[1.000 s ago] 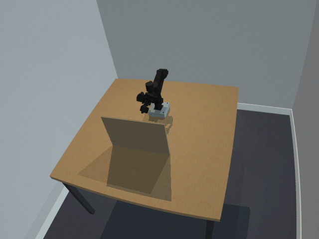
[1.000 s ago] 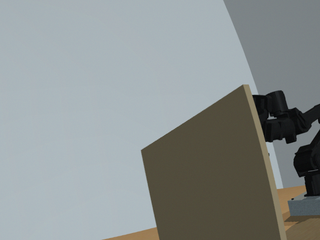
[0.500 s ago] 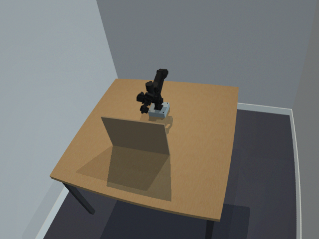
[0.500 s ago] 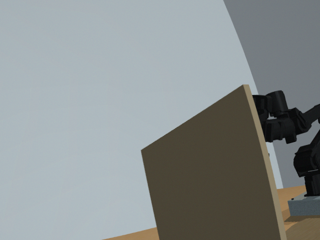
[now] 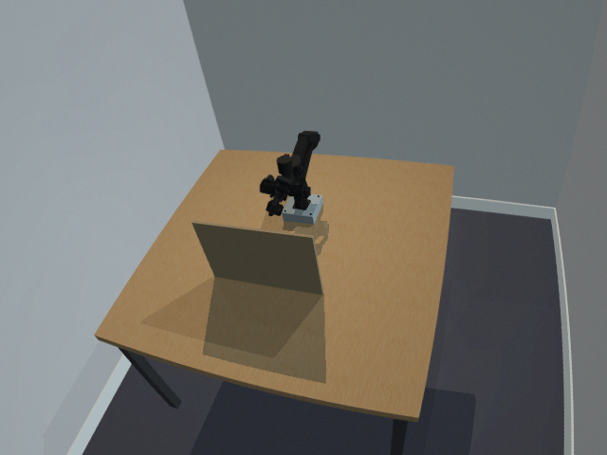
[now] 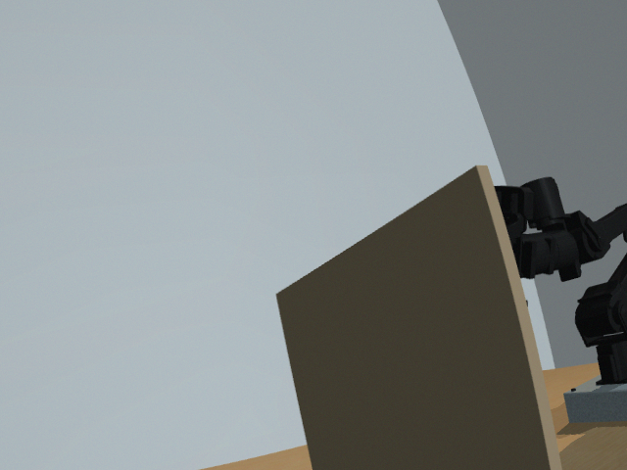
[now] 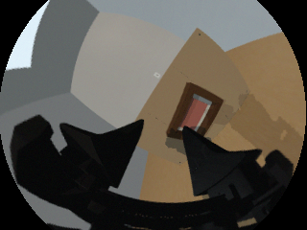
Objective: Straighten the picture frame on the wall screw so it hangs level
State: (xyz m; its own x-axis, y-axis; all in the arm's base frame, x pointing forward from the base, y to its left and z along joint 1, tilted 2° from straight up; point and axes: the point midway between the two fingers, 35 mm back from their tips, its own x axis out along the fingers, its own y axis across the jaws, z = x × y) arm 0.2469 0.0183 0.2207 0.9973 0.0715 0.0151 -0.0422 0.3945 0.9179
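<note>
Right now my gripper tip is 120 mm short of the picture frame, 100 mm above it and 20 mm to the left of it. From my gripper tip the other things lie so: wall panel: 130 mm ahead, 110 mm below, 20 mm to the right.
</note>
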